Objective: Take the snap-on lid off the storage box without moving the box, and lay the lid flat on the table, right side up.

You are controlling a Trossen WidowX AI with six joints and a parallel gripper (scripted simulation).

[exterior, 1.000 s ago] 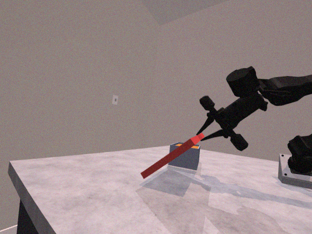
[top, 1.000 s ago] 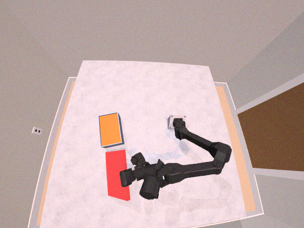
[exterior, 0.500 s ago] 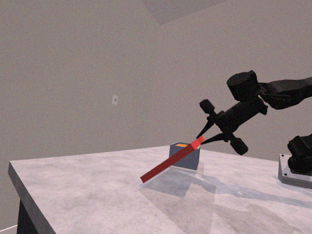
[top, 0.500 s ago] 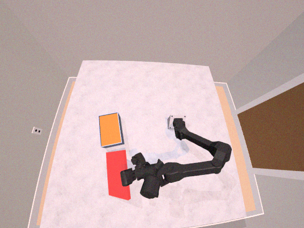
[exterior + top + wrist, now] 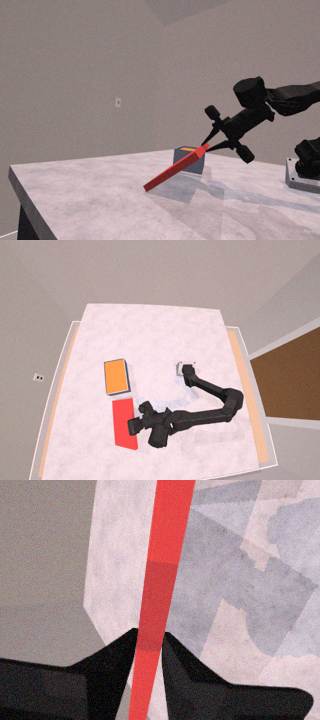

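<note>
The lid lies 60 mm ahead of my gripper tip and 50 mm below it. Also, from my gripper tip: storage box 120 mm ahead, 260 mm to the right, 80 mm below.
</note>
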